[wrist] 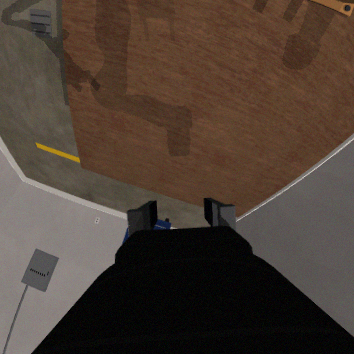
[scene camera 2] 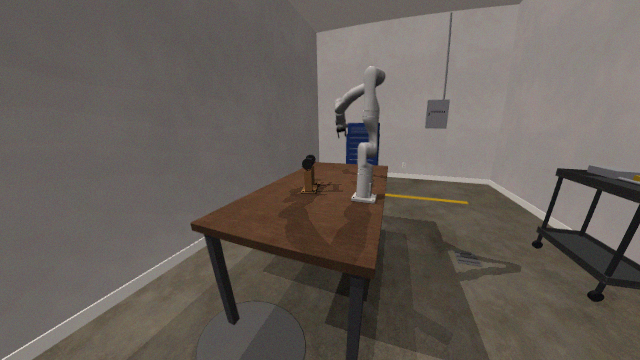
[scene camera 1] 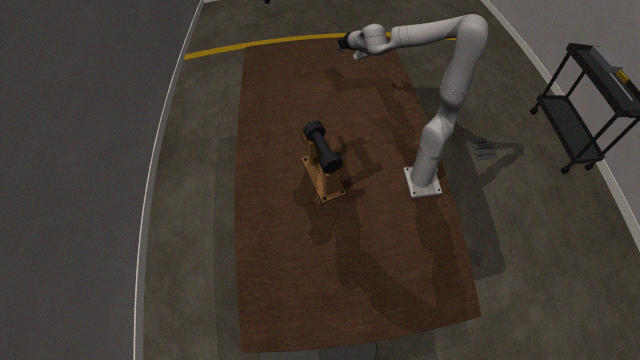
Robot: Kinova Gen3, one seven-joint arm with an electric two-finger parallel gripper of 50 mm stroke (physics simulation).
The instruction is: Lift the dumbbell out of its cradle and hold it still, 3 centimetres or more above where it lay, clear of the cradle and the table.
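Where they show: gripper, fingertip midpoint: (wrist: 180, 209) (scene camera 2: 341, 136) (scene camera 1: 344, 46); arm's base at its link origin: (scene camera 2: 363, 195) (scene camera 1: 420, 177).
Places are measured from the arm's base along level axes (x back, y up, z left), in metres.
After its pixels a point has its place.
A black dumbbell (scene camera 1: 323, 146) {x -0.398, y 0.207, z -0.030 m} (scene camera 2: 308, 162) {x -0.362, y 0.199, z 0.041 m} lies in the top of its orange-brown cradle (scene camera 1: 328, 185) {x -0.386, y 0.069, z 0.046 m} (scene camera 2: 308, 180) {x -0.368, y 0.075, z 0.040 m}. Its two round heads stick out past the cradle's uprights. In the wrist view a corner of the cradle's base (wrist: 336, 5) {x -0.445, y -0.006, z -0.138 m} shows at the top right edge; the dumbbell does not show there. My gripper (scene camera 1: 341, 45) {x -0.280, y 0.341, z -0.441 m} (scene camera 2: 341, 135) {x -0.280, y 0.341, z -0.441 m} (wrist: 180, 209) {x -0.280, y 0.341, z -0.441 m} is open and empty. It hangs high above the far end of the table, well apart from the dumbbell and the cradle.
The brown table (scene camera 1: 280, 280) {x -0.581, y -0.013, z 0.376 m} (scene camera 2: 250, 220) {x -0.462, y -0.013, z 0.508 m} (wrist: 240, 125) {x -0.444, y -0.014, z -0.506 m} carries the cradle and the arm's white base (scene camera 1: 425, 191) {x 0.006, y 0.003, z 0.067 m} (scene camera 2: 363, 198) {x 0.013, y 0.004, z 0.061 m}. A blue cabinet (scene camera 2: 355, 145) stands beyond the table. A dark cart (scene camera 1: 570, 120) (scene camera 2: 565, 250) stands on the floor at the right.
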